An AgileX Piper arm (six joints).
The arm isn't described. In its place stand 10 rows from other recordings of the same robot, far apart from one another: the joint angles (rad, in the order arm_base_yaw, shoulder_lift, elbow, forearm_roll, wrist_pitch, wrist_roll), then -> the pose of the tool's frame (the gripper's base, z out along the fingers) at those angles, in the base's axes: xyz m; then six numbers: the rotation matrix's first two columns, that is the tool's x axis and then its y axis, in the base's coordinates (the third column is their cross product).
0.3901 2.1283 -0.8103 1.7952 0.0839 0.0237 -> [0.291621, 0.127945, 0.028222, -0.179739, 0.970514, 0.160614, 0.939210, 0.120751, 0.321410]
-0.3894 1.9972 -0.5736 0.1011 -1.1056 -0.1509 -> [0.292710, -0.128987, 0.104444, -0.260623, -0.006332, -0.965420, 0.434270, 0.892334, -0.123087]
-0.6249 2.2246 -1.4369 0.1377 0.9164 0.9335 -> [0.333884, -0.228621, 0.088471, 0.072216, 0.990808, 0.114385, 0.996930, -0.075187, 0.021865]
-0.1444 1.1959 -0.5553 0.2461 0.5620 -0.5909 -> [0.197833, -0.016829, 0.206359, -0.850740, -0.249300, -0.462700, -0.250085, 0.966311, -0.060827]
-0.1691 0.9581 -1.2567 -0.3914 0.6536 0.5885 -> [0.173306, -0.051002, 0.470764, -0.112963, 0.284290, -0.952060, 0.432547, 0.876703, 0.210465]
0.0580 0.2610 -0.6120 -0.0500 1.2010 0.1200 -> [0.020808, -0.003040, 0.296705, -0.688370, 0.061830, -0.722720, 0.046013, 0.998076, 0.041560]
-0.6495 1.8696 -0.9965 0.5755 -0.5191 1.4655 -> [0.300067, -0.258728, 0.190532, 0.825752, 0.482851, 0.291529, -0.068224, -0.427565, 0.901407]
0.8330 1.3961 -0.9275 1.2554 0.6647 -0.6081 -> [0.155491, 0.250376, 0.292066, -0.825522, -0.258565, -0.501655, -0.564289, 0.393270, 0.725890]
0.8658 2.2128 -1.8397 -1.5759 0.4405 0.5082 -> [0.370306, 0.375335, 0.253404, 0.283941, -0.889532, -0.357925, -0.362896, 0.245825, -0.898819]
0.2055 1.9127 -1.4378 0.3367 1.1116 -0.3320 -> [0.366260, 0.103873, 0.215136, -0.919755, -0.364551, -0.145445, -0.391484, 0.878638, 0.273378]
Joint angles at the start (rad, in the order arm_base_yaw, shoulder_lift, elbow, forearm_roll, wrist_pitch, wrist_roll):
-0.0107 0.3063 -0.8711 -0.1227 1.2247 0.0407
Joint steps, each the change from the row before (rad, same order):
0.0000 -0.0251 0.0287 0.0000 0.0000 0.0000
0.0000 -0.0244 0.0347 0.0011 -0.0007 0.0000
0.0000 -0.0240 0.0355 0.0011 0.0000 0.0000
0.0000 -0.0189 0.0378 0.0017 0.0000 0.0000
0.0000 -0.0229 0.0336 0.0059 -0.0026 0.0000
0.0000 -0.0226 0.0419 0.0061 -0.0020 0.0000
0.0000 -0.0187 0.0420 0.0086 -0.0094 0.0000
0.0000 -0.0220 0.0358 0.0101 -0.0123 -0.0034
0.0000 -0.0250 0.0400 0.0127 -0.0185 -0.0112
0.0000 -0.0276 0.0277 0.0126 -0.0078 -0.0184
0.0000 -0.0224 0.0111 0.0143 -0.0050 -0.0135
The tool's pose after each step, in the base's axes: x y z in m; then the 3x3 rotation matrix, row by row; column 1 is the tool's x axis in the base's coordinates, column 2 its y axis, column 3 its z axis. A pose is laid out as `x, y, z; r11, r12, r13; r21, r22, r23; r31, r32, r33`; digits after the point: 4 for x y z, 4 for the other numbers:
0.0018, -0.0105, 0.3583; -0.5430, 0.1067, 0.8329; 0.0047, 0.9923, -0.1241; -0.8397, -0.0634, -0.5393
0.0003, -0.0104, 0.3493; -0.5510, 0.1054, 0.8278; 0.0051, 0.9924, -0.1229; -0.8345, -0.0635, -0.5474
-0.0009, -0.0103, 0.3399; -0.5606, 0.1040, 0.8215; 0.0056, 0.9925, -0.1218; -0.8281, -0.0637, -0.5570
-0.0007, -0.0101, 0.3298; -0.5761, 0.1018, 0.8110; 0.0063, 0.9927, -0.1201; -0.8173, -0.0641, -0.5726
-0.0015, -0.0096, 0.3209; -0.5827, 0.0978, 0.8068; 0.0081, 0.9934, -0.1145; -0.8126, -0.0602, -0.5797
-0.0013, -0.0091, 0.3097; -0.5967, 0.0932, 0.7970; 0.0102, 0.9940, -0.1086; -0.8024, -0.0567, -0.5941
0.0000, -0.0083, 0.2989; -0.6078, 0.0871, 0.7893; 0.0124, 0.9949, -0.1002; -0.7940, -0.0511, -0.6058
0.0003, -0.0075, 0.2899; -0.6093, 0.0787, 0.7890; 0.0116, 0.9958, -0.0904; -0.7928, -0.0459, -0.6077
0.0010, -0.0063, 0.2801; -0.6074, 0.0643, 0.7918; 0.0038, 0.9969, -0.0781; -0.7944, -0.0444, -0.6058
-0.0003, -0.0053, 0.2729; -0.6022, 0.0468, 0.7970; -0.0103, 0.9977, -0.0664; -0.7983, -0.0481, -0.6003
-0.0023, -0.0040, 0.2701; -0.5894, 0.0321, 0.8072; -0.0186, 0.9984, -0.0532; -0.8076, -0.0463, -0.5879

